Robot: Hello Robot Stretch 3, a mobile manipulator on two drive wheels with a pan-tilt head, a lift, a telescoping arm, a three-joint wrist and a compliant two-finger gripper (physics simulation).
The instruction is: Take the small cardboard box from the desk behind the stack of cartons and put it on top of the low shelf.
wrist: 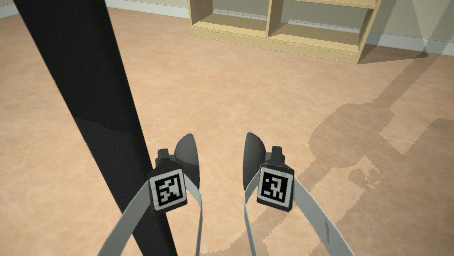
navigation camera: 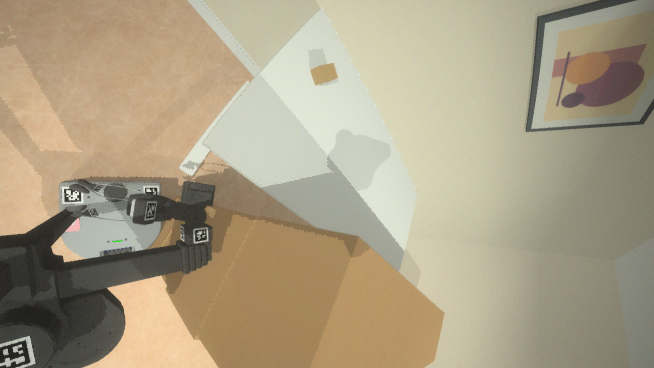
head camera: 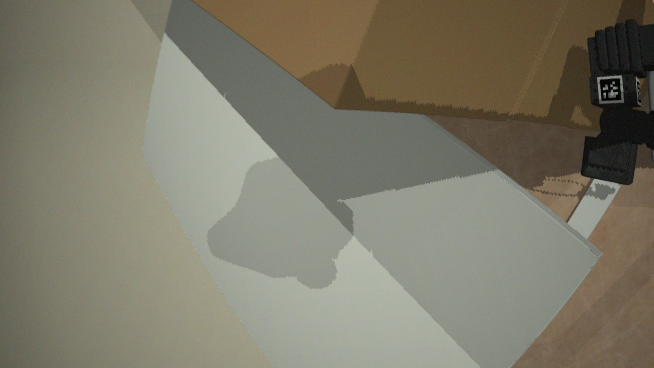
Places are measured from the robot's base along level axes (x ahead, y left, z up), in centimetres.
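Where they show: gripper, fingertip midpoint: (wrist: 220, 152) (navigation camera: 68, 197); robot's base at its link origin: (navigation camera: 115, 191).
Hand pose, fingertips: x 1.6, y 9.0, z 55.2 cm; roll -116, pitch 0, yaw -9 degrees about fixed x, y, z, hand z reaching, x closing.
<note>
Each offset is from my fingertips to the top centre of the thing. "pt": to the spot under its first point. Level surfaces: height alone.
The small cardboard box @(dx +44.6, dy -66.9, dz +21.9 cm) (navigation camera: 324, 74) stands on the far part of the white desk @(dz +16.9 cm) (head camera: 425, 250) (navigation camera: 280, 130), near the wall, in the navigation view. The box does not show in the head view. The stack of cartons @(pt dx -8.6, dy -33.4, dz +42.2 cm) (head camera: 450, 60) (navigation camera: 280, 280) is large and brown and stands beside the desk, hiding part of it. My gripper (wrist: 220, 152) is open and empty above the floor in the wrist view, well away from the box. The low shelf (wrist: 280, 45) is light wood; its lower part shows at the top of the wrist view.
The arm (navigation camera: 120, 267) and wrist are close beside the cartons in the navigation view. A white desk leg piece (head camera: 595, 207) (navigation camera: 195, 159) reaches out over the floor. A wall with a framed picture (navigation camera: 537, 75) is behind the desk. A black post (wrist: 95, 100) crosses the wrist view's left side.
</note>
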